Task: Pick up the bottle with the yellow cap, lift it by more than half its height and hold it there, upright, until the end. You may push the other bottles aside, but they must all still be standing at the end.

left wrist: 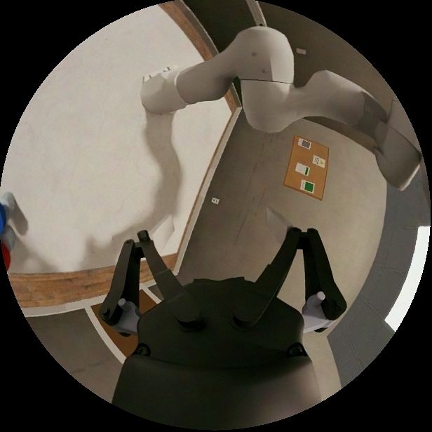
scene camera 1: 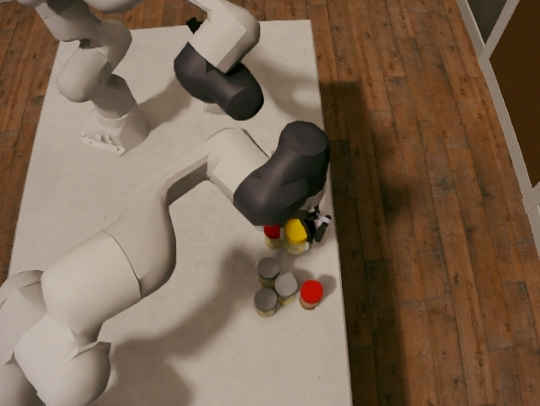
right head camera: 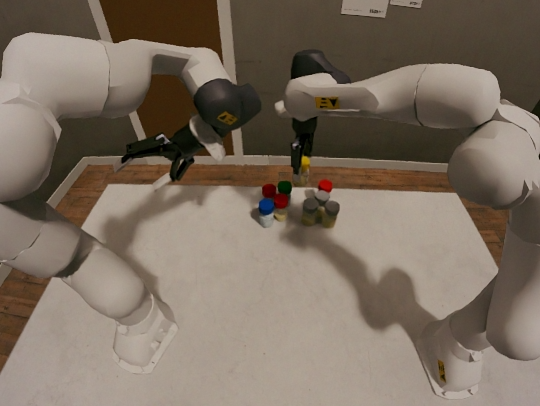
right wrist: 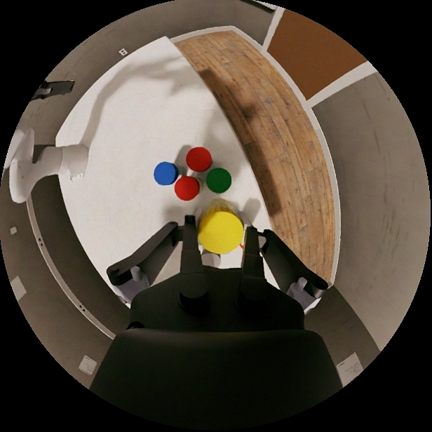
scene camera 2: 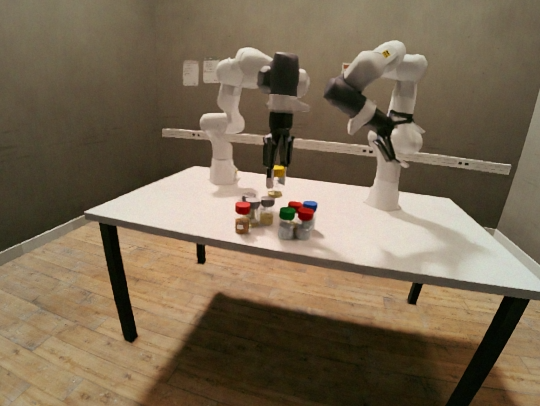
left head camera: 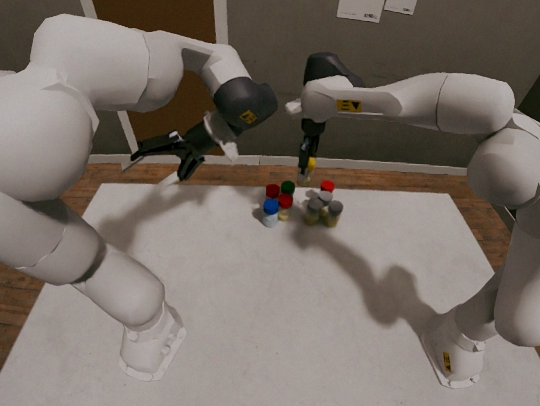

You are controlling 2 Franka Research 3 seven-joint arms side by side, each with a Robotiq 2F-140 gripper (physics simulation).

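Note:
The yellow-capped bottle (left head camera: 311, 164) (right head camera: 305, 164) (scene camera 1: 296, 232) (scene camera 2: 278, 171) (right wrist: 220, 232) hangs about upright between the right gripper's fingers, with its base above the other bottles' caps. My right gripper (left head camera: 306, 169) (scene camera 2: 277, 177) points down and is shut on it. My left gripper (left head camera: 152, 170) (right head camera: 141, 175) (left wrist: 219, 219) is open and empty, away from the bottles. A blue-capped bottle (left head camera: 270, 206) (right wrist: 165, 173), a green-capped one (scene camera 2: 287, 213) (right wrist: 219, 180) and two red-capped ones (right wrist: 199, 159) (right wrist: 187, 188) stand in one group.
Three grey-capped bottles (scene camera 1: 268, 268) (scene camera 1: 286, 285) (scene camera 1: 265, 300) and another red-capped bottle (scene camera 1: 311, 291) (scene camera 2: 242, 208) stand in a second group on the white table (left head camera: 225, 300) (scene camera 2: 350, 200). The table's far edge in the head views lies close behind both groups.

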